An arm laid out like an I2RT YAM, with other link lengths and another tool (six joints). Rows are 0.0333 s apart.
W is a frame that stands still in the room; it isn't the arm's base.
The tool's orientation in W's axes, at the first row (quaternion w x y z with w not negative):
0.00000, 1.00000, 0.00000, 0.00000
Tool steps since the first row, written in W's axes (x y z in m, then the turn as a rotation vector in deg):
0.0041, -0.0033, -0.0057, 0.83, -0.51, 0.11
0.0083, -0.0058, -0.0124, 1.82, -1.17, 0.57
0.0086, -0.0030, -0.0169, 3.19, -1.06, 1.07
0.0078, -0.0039, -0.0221, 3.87, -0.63, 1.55
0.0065, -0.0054, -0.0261, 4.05, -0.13, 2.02
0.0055, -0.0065, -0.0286, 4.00, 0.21, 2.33
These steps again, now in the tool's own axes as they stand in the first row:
0.0041, 0.0033, 0.0057, 0.83, 0.51, -0.11
0.0083, 0.0058, 0.0124, 1.82, 1.17, -0.57
0.0086, 0.0030, 0.0169, 3.19, 1.06, -1.07
0.0078, 0.0039, 0.0221, 3.87, 0.63, -1.55
0.0065, 0.0054, 0.0261, 4.05, 0.13, -2.02
0.0055, 0.0065, 0.0286, 4.00, -0.21, -2.33

